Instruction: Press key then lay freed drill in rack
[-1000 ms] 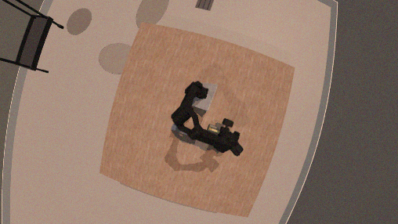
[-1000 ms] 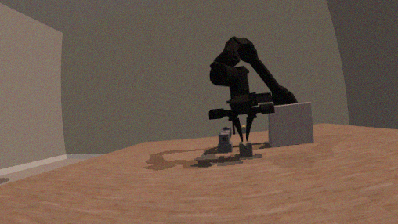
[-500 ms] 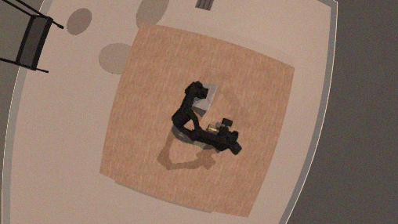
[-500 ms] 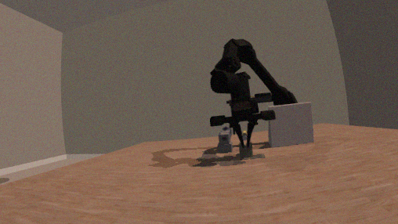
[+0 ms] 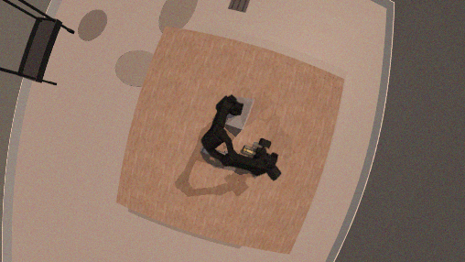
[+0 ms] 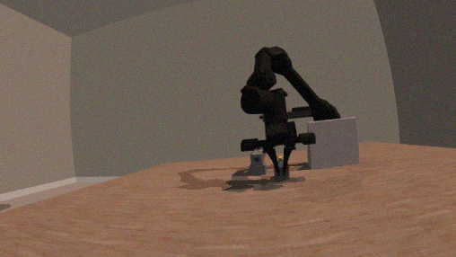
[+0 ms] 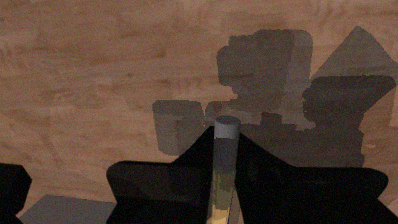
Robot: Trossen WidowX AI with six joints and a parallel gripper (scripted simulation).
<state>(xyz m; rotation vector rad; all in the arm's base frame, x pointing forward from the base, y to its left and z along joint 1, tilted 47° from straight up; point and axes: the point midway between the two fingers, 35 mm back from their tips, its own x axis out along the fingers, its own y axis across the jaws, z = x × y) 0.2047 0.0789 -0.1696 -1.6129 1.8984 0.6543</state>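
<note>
My gripper tip is 4 cm to the left of the drill and 4 cm below it. From my gripper tip the other things lie so: grey rack: 1 cm behind, 5 cm to the right.
</note>
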